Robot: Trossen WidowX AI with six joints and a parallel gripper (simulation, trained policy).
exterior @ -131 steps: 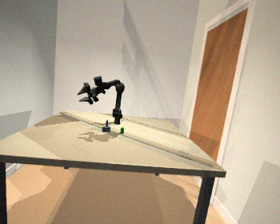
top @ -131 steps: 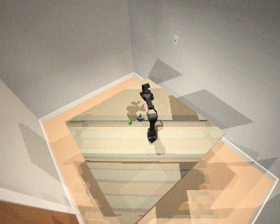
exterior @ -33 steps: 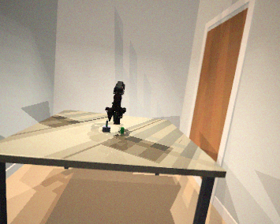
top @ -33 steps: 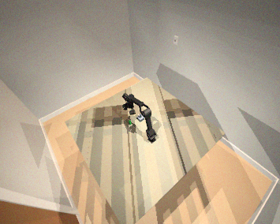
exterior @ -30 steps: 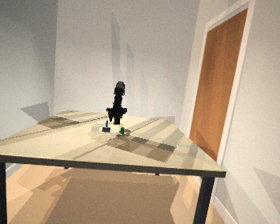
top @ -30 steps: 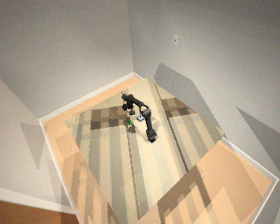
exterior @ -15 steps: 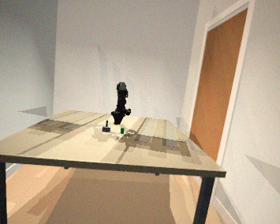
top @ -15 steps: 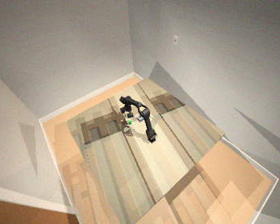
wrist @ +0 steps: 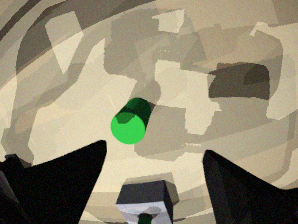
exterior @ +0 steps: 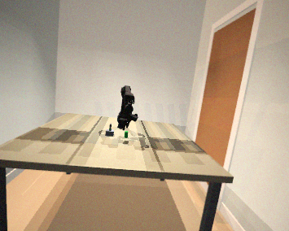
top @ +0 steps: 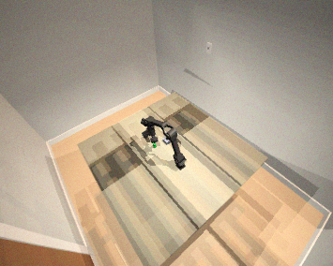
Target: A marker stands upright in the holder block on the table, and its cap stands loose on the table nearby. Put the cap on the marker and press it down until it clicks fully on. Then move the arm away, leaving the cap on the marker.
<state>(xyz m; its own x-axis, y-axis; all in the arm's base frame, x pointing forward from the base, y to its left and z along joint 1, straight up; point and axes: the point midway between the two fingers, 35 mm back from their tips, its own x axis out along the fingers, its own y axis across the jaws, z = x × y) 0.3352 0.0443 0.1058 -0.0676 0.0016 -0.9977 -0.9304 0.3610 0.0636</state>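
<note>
The green cap is 2 cm behind my gripper tip, 1 cm to the left of it and 5 cm below it. The rest, counted from my gripper tip: holder block (5 cm behind, 12 cm to the right, 5 cm below).
</note>
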